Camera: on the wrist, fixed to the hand. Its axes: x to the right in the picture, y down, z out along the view.
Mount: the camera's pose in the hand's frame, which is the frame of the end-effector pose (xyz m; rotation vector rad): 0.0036 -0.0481 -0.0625 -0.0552 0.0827 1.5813
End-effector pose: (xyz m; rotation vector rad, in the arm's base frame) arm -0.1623 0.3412 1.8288 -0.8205 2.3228 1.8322
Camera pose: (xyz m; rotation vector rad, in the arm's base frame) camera -0.1274 0.2753 1.8029 -0.8136 -1.7620 -1.1287
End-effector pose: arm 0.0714 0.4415 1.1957 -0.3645 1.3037 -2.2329
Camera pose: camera 0.0242 0.5039 1.2060 0.5944 1.0150 -0.8446
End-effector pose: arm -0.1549 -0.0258 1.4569 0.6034 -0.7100 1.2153
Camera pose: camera -0.0975 0.0113 1.4174 -0.2169 -1.1783 2.6105
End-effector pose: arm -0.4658 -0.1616 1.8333 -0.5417 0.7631 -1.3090
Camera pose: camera -0.5440 -0.1705 1.8275 0.1602 0.9417 0.1675
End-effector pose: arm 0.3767 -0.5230 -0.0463 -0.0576 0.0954 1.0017
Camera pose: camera 0.4158 -0.5516 -0.1086 -0.0712 0.1948 2.5832
